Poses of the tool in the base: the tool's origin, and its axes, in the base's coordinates. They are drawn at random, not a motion.
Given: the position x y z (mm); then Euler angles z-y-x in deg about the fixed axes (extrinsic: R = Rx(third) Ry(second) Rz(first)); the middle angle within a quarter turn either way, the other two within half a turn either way.
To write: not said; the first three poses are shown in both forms.
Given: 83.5 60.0 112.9 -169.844 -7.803 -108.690
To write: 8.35 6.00 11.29 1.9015 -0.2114 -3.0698
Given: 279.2 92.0 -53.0 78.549 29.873 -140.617
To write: 27.92 9.20 -5.30 -2.4975 0.5769 -1.3639
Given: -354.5 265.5 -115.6 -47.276 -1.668 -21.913
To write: -35.45 26.55 -11.56 -0.2465 -0.2968 -0.7824
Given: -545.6 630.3 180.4 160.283 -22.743 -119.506
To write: -54.56 63.03 18.04 2.0457 0.1146 -2.6340
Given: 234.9 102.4 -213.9 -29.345 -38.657 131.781
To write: 23.49 10.24 -21.39 2.4329 0.8157 -0.1163
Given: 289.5 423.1 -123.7 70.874 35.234 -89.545
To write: 28.95 42.31 -12.37 -1.5507 1.2415 -0.5960
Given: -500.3 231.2 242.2 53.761 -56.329 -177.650
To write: -50.03 23.12 24.22 2.2793 0.5523 -1.1756
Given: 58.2 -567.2 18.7 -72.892 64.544 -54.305
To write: 5.82 -56.72 1.87 -1.2450 -0.6703 -1.4087
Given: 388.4 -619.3 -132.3 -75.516 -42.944 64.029
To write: 38.84 -61.93 -13.23 1.0129 0.9204 -1.2636
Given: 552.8 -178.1 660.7 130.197 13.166 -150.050
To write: 55.28 -17.81 66.07 2.9411 0.5337 -2.3891
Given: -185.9 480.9 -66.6 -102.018 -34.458 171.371
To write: -18.59 48.09 -6.66 -2.5245 0.0303 1.7434
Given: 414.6 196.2 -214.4 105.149 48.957 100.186
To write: 41.46 19.62 -21.44 -1.8630 -1.1560 -2.0106
